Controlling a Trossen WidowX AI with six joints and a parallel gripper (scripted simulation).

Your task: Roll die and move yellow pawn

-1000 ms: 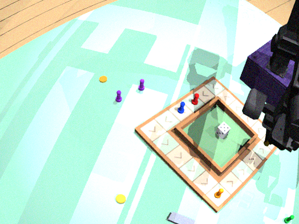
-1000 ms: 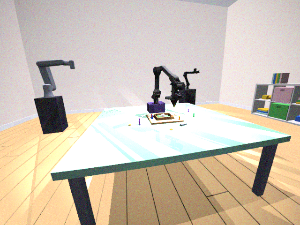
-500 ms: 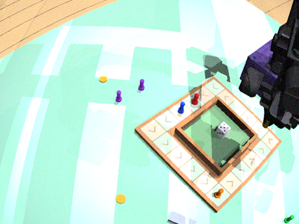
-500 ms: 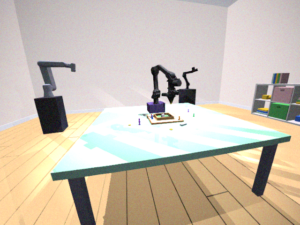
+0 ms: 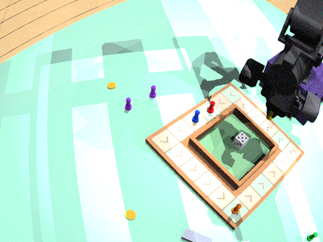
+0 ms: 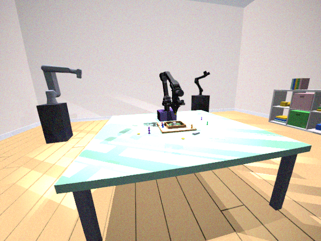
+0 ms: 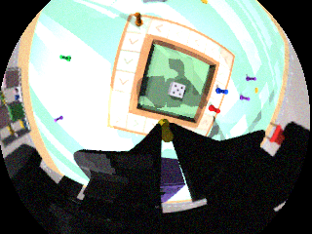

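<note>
Now: gripper tip 8 cm above the die, 4 cm short of it and 3 cm to the left of it. Also, from my gripper tip: red pawn (14 cm to the right, 8 cm below, 1 cm ahead); blue pawn (15 cm to the right, 8 cm below, 6 cm ahead); yellow pawn (1 cm above).
</note>
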